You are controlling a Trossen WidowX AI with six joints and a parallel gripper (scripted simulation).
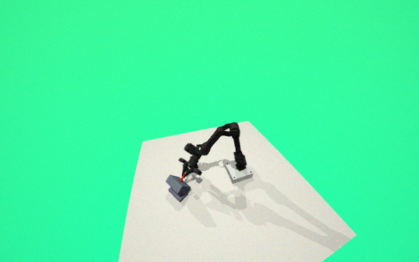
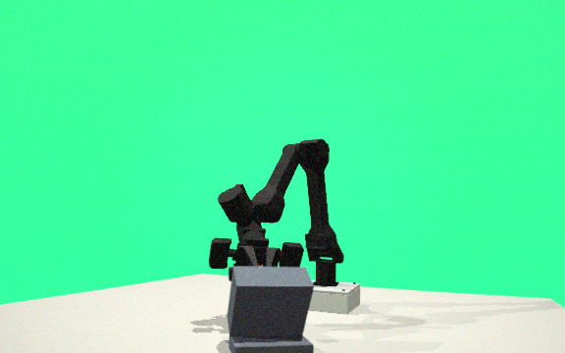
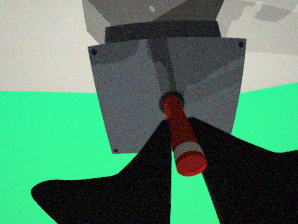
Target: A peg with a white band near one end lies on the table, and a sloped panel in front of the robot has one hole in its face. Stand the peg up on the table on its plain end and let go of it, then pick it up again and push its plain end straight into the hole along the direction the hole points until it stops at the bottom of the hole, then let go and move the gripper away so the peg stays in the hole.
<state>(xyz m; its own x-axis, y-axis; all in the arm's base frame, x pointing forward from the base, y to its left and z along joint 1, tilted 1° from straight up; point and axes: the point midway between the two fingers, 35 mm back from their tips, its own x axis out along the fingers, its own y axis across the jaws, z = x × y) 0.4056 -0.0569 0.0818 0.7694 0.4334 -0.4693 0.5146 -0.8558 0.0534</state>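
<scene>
The grey sloped panel lies 4 cm ahead of my gripper tip, 2 cm to the left of it and 3 cm below it. From my gripper tip the other things lie so: red peg 1 cm behind, 1 cm to the right, 1 cm above.
</scene>
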